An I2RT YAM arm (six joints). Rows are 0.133 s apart.
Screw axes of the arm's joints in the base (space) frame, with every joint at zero. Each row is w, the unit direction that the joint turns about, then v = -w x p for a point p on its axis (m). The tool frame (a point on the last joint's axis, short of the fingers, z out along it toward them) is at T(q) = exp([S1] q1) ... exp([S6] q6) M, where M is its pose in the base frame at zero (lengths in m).
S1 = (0, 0, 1, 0, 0, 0)
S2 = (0, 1, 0, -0.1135, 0, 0.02)
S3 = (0, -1, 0, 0.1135, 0, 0.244)
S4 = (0, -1, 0, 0.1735, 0, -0.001)
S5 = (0, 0, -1, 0, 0.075, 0)
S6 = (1, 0, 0, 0, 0.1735, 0)
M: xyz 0.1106 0 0.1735 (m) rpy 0 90 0 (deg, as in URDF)
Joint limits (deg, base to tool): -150..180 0..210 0..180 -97..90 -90..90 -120..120
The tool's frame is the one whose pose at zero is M.
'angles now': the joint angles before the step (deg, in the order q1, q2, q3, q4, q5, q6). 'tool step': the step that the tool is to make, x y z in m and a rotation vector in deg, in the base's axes. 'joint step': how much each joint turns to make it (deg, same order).
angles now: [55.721, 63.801, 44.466, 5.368, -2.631, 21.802]
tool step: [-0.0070, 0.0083, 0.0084, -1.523, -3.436, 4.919]
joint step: [2.009, 0.614, 2.099, -1.143, -1.943, -4.303]
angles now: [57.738, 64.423, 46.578, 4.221, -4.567, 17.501]
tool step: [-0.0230, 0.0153, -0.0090, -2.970, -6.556, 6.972]
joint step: [6.058, 0.796, -1.648, 2.529, 0.788, -7.202]
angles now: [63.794, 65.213, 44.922, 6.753, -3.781, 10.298]
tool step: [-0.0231, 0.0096, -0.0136, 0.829, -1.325, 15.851]
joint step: [3.873, 0.700, -3.090, 4.492, -11.469, -3.620]
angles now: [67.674, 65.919, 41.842, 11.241, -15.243, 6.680]
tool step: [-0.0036, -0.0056, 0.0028, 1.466, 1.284, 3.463]
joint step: [-0.260, -1.674, -0.803, 0.279, -4.009, 0.959]
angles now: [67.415, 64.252, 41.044, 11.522, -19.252, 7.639]
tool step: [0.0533, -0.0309, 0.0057, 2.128, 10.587, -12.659]
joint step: [-14.182, -0.980, 0.605, -1.234, -3.503, 10.421]
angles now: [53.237, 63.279, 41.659, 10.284, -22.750, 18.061]
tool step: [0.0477, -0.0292, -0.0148, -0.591, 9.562, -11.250]
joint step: [-12.434, 3.056, -0.018, -1.132, -2.655, 6.714]
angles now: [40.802, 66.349, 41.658, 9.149, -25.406, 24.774]
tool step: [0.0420, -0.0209, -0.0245, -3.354, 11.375, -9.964]
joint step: [-8.782, 6.841, 2.275, -4.558, -0.251, 4.668]
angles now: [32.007, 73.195, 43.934, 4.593, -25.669, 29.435]
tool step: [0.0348, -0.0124, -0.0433, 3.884, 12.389, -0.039]
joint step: [-6.415, 10.541, -0.433, 5.146, -9.969, 6.231]
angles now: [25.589, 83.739, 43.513, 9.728, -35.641, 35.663]
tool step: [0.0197, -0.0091, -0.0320, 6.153, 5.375, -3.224]
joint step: [-3.345, 7.752, -2.546, 13.091, -3.904, 8.534]
